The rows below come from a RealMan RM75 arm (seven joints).
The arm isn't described. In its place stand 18 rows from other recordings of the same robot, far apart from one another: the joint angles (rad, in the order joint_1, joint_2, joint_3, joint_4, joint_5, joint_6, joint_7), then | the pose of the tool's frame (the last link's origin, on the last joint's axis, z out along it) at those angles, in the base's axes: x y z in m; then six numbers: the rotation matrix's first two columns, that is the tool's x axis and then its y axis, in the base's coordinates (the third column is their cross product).
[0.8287, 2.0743, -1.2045, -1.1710, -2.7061, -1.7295, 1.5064] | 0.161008 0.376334 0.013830 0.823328 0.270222 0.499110 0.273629 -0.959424 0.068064
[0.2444, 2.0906, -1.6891, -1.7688, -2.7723, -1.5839, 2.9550] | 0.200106 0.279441 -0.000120 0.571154 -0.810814 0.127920 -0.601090 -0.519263 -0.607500
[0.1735, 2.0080, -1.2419, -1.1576, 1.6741, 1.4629, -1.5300] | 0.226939 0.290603 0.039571 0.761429 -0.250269 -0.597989 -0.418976 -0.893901 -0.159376
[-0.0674, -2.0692, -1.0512, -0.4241, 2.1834, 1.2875, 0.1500] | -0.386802 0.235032 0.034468 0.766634 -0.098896 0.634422 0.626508 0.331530 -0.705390
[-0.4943, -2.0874, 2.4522, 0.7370, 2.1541, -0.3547, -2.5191] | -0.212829 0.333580 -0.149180 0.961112 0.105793 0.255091 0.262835 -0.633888 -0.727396
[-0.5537, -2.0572, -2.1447, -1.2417, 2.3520, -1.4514, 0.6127] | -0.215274 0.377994 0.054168 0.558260 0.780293 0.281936 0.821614 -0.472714 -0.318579
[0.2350, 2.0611, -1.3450, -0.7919, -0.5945, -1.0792, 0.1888] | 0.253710 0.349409 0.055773 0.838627 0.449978 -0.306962 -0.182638 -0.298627 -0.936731
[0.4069, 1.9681, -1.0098, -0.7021, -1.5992, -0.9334, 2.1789] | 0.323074 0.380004 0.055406 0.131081 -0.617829 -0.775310 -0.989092 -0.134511 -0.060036
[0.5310, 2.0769, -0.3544, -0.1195, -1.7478, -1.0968, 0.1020] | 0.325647 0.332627 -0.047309 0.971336 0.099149 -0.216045 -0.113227 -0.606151 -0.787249
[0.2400, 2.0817, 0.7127, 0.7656, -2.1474, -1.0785, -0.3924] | 0.235187 0.303708 -0.058670 0.721714 0.162533 -0.672839 -0.647870 -0.183624 -0.739288
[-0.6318, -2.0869, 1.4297, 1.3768, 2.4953, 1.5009, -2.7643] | -0.144656 0.358744 -0.013089 0.693771 0.717894 -0.057523 0.647127 -0.656446 -0.387692
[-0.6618, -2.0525, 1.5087, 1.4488, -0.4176, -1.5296, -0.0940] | -0.147951 0.370752 0.008542 0.456849 0.885127 0.088537 0.724957 -0.312795 -0.613675
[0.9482, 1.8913, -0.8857, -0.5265, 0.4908, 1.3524, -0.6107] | 0.240908 0.426105 0.034241 0.408365 -0.912815 -0.002486 -0.835766 -0.372798 -0.403133
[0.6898, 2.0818, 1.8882, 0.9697, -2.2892, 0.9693, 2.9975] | 0.181214 0.427312 -0.017495 -0.230708 0.838157 0.494234 0.968577 0.149324 0.198897
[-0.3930, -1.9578, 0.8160, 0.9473, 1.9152, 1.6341, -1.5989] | -0.277784 0.321751 0.079000 0.837072 0.355409 0.415927 0.474295 -0.850353 -0.227914
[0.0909, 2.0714, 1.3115, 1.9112, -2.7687, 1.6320, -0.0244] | 0.202955 0.232460 -0.007799 0.472393 -0.873829 0.115185 -0.671691 -0.441531 -0.594879
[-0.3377, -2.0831, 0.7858, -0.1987, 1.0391, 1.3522, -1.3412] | -0.350622 0.230574 -0.068804 -0.296922 0.434457 0.850344 0.938499 -0.031571 0.343834
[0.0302, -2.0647, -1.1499, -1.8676, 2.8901, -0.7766, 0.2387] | -0.161504 0.284027 -0.019865 0.887569 0.403367 0.222520 0.430538 -0.554481 -0.712171
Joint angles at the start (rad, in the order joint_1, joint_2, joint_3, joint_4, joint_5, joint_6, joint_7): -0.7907, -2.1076, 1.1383, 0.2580, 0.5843, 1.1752, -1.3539
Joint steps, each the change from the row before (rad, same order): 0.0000, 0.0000, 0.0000, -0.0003, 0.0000, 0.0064, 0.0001; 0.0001, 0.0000, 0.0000, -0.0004, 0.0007, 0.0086, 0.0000; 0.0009, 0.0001, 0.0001, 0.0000, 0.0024, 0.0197, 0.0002; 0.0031, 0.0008, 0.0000, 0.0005, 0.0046, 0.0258, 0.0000; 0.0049, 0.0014, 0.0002, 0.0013, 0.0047, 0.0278, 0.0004; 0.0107, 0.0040, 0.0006, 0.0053, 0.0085, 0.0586, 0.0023; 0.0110, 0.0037, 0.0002, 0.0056, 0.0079, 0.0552, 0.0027; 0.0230, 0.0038, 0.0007, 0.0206, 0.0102, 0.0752, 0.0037; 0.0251, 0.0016, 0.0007, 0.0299, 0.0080, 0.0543, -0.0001; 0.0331, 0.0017, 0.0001, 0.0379, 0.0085, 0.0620, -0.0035; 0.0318, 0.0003, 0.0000, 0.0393, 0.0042, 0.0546, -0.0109; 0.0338, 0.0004, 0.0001, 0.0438, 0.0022, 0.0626, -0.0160; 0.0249, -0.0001, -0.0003, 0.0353, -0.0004, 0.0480, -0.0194; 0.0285, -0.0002, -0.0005, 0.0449, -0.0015, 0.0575, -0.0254
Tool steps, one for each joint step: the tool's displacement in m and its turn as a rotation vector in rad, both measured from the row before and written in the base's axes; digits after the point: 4 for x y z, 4 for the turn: 0.0006, -0.0005, 0.0003, 0.0010, -0.0023, -0.0056; 0.0008, -0.0008, 0.0003, 0.0009, -0.0026, -0.0077; 0.0018, -0.0018, 0.0008, 0.0024, -0.0050, -0.0182; 0.0015, -0.0027, 0.0012, 0.0031, -0.0053, -0.0227; 0.0009, -0.0031, 0.0016, 0.0043, -0.0052, -0.0236; 0.0020, -0.0064, 0.0044, 0.0127, -0.0101, -0.0512; 0.0014, -0.0064, 0.0043, 0.0125, -0.0094, -0.0477; 0.0010, -0.0100, 0.0072, 0.0236, -0.0135, -0.0672; 0.0002, -0.0085, 0.0068, 0.0223, -0.0106, -0.0521; -0.0011, -0.0108, 0.0082, 0.0250, -0.0130, -0.0575; -0.0010, -0.0103, 0.0078, 0.0191, -0.0166, -0.0516; -0.0007, -0.0120, 0.0088, 0.0184, -0.0197, -0.0606; -0.0001, -0.0095, 0.0069, 0.0091, -0.0176, -0.0487; 0.0004, -0.0116, 0.0083, 0.0102, -0.0192, -0.0623
